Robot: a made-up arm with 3 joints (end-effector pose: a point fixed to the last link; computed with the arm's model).
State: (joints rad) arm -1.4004 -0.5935 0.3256
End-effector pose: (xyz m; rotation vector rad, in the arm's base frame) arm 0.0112 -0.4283 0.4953 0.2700 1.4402 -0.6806
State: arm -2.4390 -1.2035 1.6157
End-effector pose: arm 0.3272 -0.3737 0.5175 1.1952 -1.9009 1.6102
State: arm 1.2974 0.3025 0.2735
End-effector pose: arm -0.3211 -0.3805 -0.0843 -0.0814 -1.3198 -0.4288
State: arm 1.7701 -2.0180 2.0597
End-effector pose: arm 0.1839 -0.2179 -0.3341 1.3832 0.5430 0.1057
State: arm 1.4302 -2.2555 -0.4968
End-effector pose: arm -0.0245 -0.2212 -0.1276 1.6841 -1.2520 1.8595
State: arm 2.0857 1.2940 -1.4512
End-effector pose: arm 0.0576 -0.1461 -0.2037 -1.5575 -0.7147 -0.2794
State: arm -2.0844 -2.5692 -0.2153
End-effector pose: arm 0.1191 -0.1521 0.4305 1.3950 0.5236 -2.2231
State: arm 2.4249 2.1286 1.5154
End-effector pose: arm 0.1852 -0.0395 -0.3397 -0.2222 1.3437 1.7686
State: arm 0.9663 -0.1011 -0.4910
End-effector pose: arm -0.3120 -0.3309 0.0251 -0.1460 -0.9702 0.5003
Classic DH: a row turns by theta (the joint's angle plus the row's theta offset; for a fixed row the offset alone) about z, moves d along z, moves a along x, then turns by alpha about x. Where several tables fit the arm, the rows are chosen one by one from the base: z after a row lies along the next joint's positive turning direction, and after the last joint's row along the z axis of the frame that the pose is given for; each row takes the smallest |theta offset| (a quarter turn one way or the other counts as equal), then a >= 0, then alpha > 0; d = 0 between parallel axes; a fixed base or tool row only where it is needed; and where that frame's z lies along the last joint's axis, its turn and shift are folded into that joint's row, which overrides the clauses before.
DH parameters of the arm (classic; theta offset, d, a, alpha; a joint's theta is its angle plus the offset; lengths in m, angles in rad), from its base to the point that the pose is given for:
base (fixed): 0 0.161 0 1.5708
joint 1: 1.5708 0.223 0.111 -1.5708
joint 2: -1.5708 0.417 0.103 1.5708
joint 3: -1.1002 0 0.1279 3.1416
tool (fixed): 0.4706 0.079 0 0

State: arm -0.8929 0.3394 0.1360
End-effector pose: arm -0.0055 -0.3626 0.5570 -0.3754 0.8596 0.0256
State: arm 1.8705 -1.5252 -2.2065
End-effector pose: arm -0.0023 -0.3009 -0.2982 0.8869 1.6655 -1.6798
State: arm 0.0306 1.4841 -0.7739
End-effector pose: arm -0.3004 -0.1499 0.3343 -1.4108 0.5476 0.6014
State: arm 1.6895 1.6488 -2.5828
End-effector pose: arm -0.0404 -0.1448 -0.3302 -1.4130 0.7456 0.6400
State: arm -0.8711 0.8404 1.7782
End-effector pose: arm -0.0795 -0.2993 0.7440 -1.2064 -0.1008 -1.2113
